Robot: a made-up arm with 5 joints.
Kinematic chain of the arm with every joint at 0, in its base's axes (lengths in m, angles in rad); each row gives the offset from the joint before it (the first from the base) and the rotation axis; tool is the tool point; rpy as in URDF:
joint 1: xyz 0.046 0 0.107 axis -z
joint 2: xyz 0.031 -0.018 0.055 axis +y
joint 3: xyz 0.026 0 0.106 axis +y
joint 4: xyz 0.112 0 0.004 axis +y
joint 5: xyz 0.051 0.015 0 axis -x
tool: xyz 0 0 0 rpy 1.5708 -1.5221 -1.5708
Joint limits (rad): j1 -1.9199..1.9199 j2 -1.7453..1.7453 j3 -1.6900..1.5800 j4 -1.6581..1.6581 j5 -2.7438..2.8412
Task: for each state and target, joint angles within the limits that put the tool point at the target. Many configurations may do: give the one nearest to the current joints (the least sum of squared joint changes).
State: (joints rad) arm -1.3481 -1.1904 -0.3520 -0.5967 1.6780
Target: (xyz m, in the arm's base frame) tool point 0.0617 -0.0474 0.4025
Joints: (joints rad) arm -1.8305 -0.9627 -0.4746 -0.5288 1.6780
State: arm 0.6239 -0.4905 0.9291 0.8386 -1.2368
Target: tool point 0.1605 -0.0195 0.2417
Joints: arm 0.1429 -0.8668 0.6910 0.8605 -1.2368
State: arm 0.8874 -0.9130 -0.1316 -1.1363 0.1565
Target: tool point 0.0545 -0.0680 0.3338
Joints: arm 1.4027 -0.9410 0.6364 -1.2236 0.1565
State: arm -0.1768 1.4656 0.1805 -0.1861 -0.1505
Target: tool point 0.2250 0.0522 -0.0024
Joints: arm -0.2998 1.4118 -0.0336 -0.2379 -0.1505
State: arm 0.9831 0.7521 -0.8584 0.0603 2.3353
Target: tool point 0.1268 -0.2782 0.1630
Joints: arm 1.2778 0.9428 -0.7034 0.1125 2.3353
